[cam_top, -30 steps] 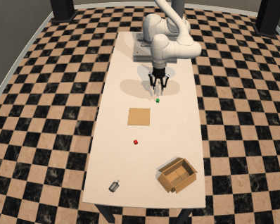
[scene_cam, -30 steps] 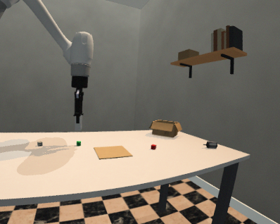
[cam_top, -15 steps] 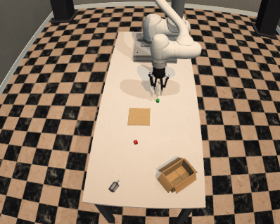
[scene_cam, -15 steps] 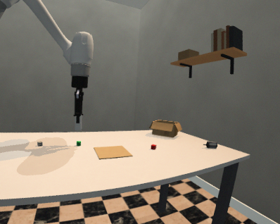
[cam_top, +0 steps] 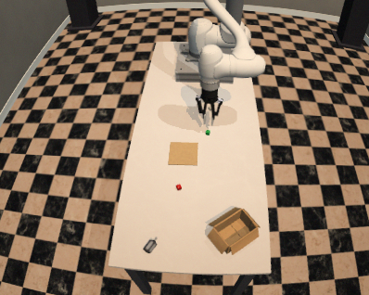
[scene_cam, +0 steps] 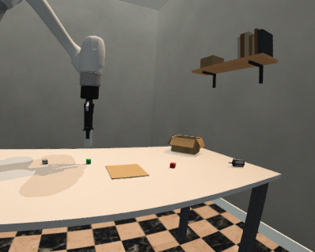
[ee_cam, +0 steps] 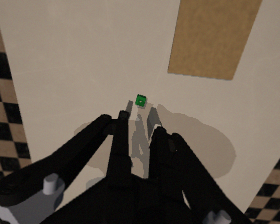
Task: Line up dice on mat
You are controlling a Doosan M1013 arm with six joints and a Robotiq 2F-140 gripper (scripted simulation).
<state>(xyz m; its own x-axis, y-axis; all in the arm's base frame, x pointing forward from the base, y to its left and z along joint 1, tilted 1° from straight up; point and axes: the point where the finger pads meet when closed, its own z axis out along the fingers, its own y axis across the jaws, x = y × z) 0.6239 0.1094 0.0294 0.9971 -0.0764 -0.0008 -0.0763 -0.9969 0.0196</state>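
Right now my hand is 10 cm above the green die. The rest, counted from my hand: red die: 35 cm ahead, 9 cm to the right, 10 cm below; then white die: 19 cm behind, 10 cm below; then tan mat: 15 cm ahead, 11 cm to the right, 11 cm below.
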